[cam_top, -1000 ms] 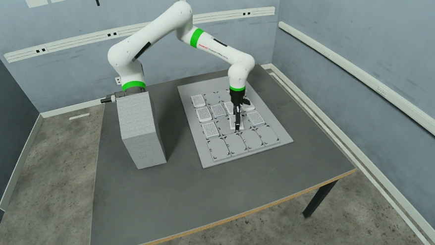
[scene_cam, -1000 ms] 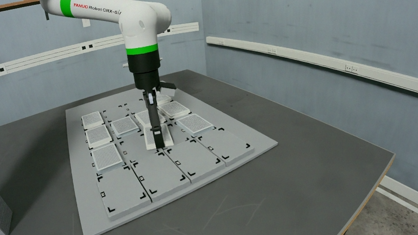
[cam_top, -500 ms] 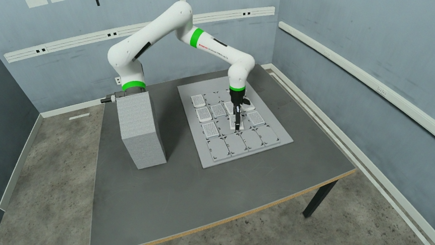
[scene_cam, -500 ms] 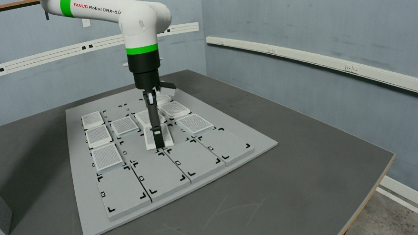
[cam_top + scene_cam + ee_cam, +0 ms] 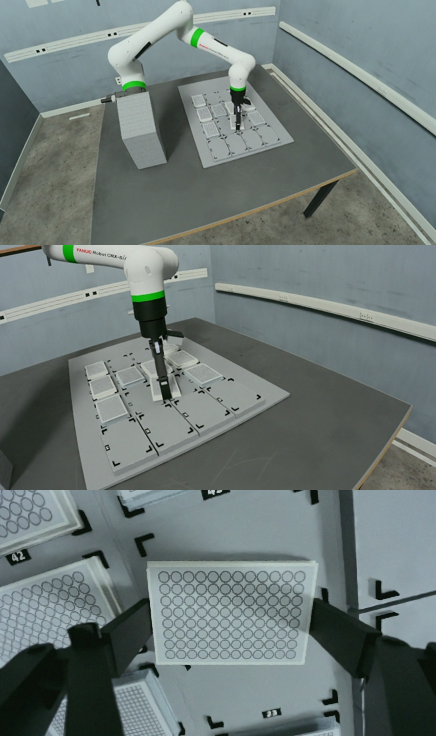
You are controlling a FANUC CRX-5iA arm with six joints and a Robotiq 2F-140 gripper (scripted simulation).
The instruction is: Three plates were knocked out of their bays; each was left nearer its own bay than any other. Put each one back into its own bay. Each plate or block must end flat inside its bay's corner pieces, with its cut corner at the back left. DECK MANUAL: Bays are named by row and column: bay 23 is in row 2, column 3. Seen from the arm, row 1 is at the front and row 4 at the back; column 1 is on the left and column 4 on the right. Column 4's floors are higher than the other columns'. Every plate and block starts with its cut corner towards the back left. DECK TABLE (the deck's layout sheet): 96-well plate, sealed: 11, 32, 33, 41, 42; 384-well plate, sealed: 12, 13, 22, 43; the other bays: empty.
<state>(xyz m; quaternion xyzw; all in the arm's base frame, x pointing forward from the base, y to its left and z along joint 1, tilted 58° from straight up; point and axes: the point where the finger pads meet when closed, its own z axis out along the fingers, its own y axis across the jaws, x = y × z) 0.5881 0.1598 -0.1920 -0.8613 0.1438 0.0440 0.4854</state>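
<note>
My hand is 9 cm short of the bay label, 2 cm to the left of it and 2 cm above it. Round my hand: 384-well plate (18 cm behind, 1 cm to the right, 1 cm below); label 22 (12 cm behind, 15 cm to the left, 2 cm below).
</note>
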